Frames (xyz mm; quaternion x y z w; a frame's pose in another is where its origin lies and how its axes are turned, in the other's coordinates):
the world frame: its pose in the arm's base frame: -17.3 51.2 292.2 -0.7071 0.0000 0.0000 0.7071
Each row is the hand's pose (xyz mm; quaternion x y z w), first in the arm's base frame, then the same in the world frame.
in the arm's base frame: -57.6 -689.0 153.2 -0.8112 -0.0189 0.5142 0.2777
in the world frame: -40.3 139.0 -740.2 -0.3773 -0.3770 0.3502 0.7700
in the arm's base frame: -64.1 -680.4 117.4 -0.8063 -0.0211 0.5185 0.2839
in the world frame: -46.8 174.8 -731.6 -0.3694 -0.3816 0.3517 0.7709
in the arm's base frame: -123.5 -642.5 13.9 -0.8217 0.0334 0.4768 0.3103
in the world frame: -106.2 278.3 -693.7 -0.3616 -0.3135 0.3608 0.8005
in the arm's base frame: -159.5 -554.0 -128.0 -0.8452 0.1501 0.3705 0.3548
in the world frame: -142.2 420.2 -605.2 -0.3468 -0.1558 0.3681 0.8485
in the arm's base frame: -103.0 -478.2 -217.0 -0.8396 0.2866 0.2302 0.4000
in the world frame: -85.7 509.2 -529.4 -0.3108 0.0399 0.3654 0.8765
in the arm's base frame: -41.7 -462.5 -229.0 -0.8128 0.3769 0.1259 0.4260
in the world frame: -24.4 521.2 -513.7 -0.2735 0.1775 0.3555 0.8760
